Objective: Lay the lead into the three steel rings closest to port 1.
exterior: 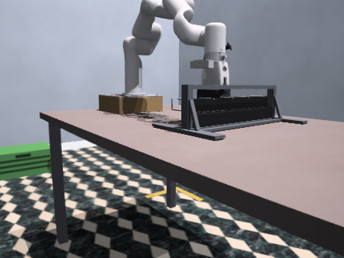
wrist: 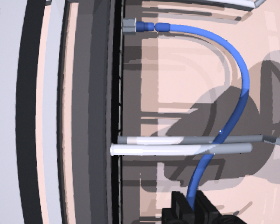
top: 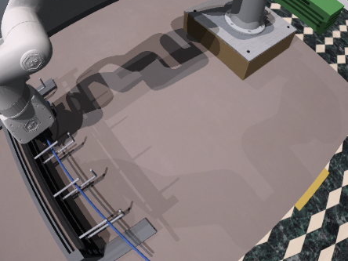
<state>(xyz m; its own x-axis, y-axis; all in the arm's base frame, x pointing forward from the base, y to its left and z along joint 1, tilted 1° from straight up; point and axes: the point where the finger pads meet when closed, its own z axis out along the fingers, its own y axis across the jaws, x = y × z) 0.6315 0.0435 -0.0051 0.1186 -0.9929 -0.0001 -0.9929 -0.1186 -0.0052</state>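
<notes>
Right now the rack is 6 cm ahead of my hand, 6 cm to the left of it and 1 cm below it.
</notes>
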